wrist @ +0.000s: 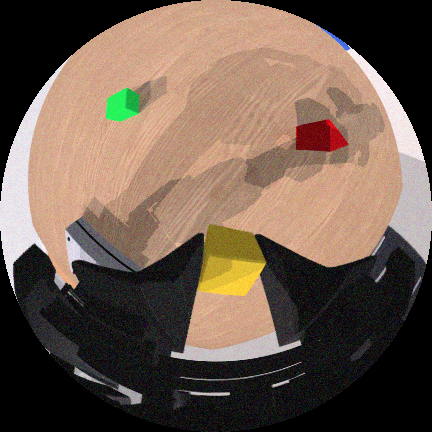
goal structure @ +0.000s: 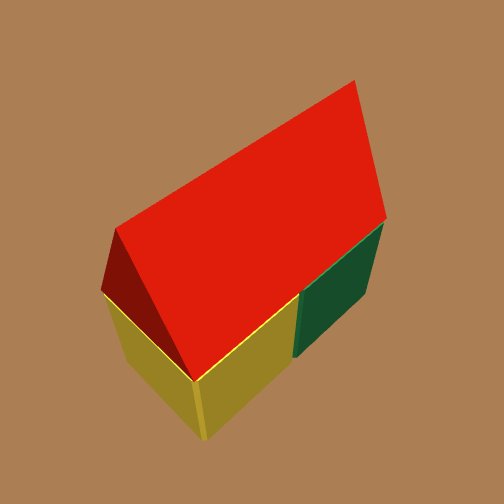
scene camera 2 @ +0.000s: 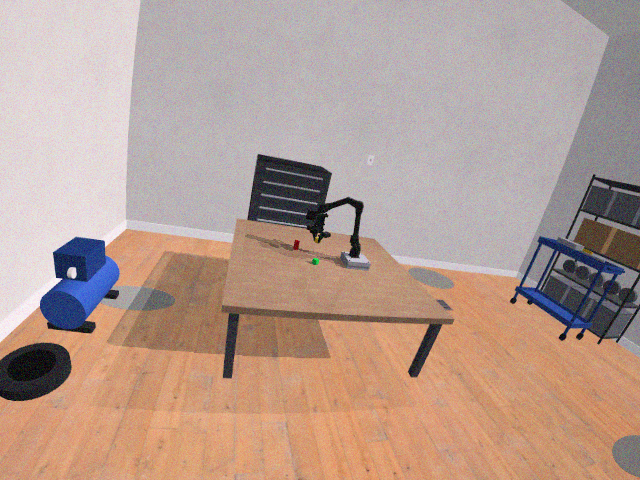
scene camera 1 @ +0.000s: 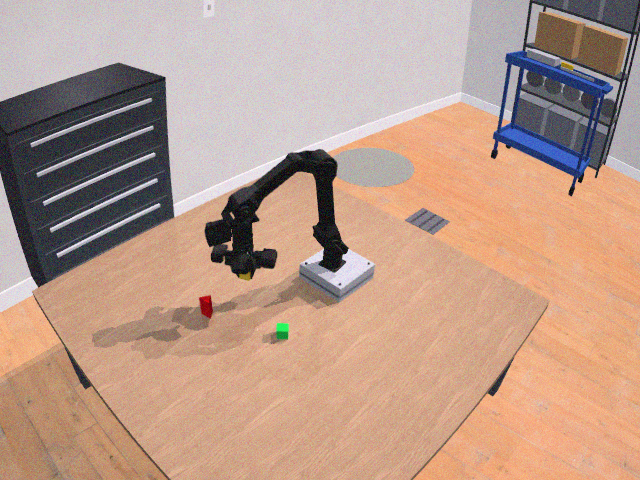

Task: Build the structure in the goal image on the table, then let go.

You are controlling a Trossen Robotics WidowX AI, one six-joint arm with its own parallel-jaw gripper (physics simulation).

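Frame: origin at the arm's base, x back, y left, z down, level; metres.
Seen in the pictures: gripper, fingertip midpoint: [wrist: 228, 239] [scene camera 2: 316, 242] [scene camera 1: 245, 277]; arm's base, origin of the base link: [scene camera 2: 354, 256] [scene camera 1: 332, 263].
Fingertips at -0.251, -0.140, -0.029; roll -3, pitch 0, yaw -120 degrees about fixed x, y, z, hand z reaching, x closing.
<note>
Pixels of each thing's top centre, then the offset from my fingertips to it, as dx, dy, dz. Level surfaces: height alone.
- yellow block, middle of its top: [wrist: 229, 280] [scene camera 1: 245, 267] [scene camera 2: 318, 238] +0.008, -0.003, -0.029
- green cube, middle of its top: [wrist: 115, 102] [scene camera 1: 282, 327] [scene camera 2: 316, 259] -0.052, +0.181, +0.052
- table, its level: dz +0.084
- red block, middle of its top: [wrist: 339, 139] [scene camera 1: 204, 298] [scene camera 2: 296, 240] -0.134, -0.046, +0.019
A yellow block [scene camera 1: 245, 276] [scene camera 2: 316, 238] [wrist: 232, 265] is between the fingertips of my gripper [wrist: 228, 239], which is shut on it and holds it above the table. In the first scene view the fingers are mostly hidden behind the gripper's body. A green cube [scene camera 1: 282, 331] [scene camera 2: 315, 261] [wrist: 122, 105] sits on the table [scene camera 1: 330, 403] [scene camera 2: 289, 289], nearer the front than the gripper. A red block [scene camera 1: 206, 306] [scene camera 2: 296, 244] [wrist: 320, 136], taller than wide, stands on the table to the left of the green cube in both scene views. The red and green blocks are apart.
The arm's pale base plate [scene camera 1: 338, 276] [scene camera 2: 355, 259] stands on the table, to the right of the blocks in the scene views. A dark drawer cabinet [scene camera 1: 103, 170] [scene camera 2: 289, 191] stands behind the table. A blue cart [scene camera 1: 542, 147] [scene camera 2: 553, 307] stands on the floor at the right.
</note>
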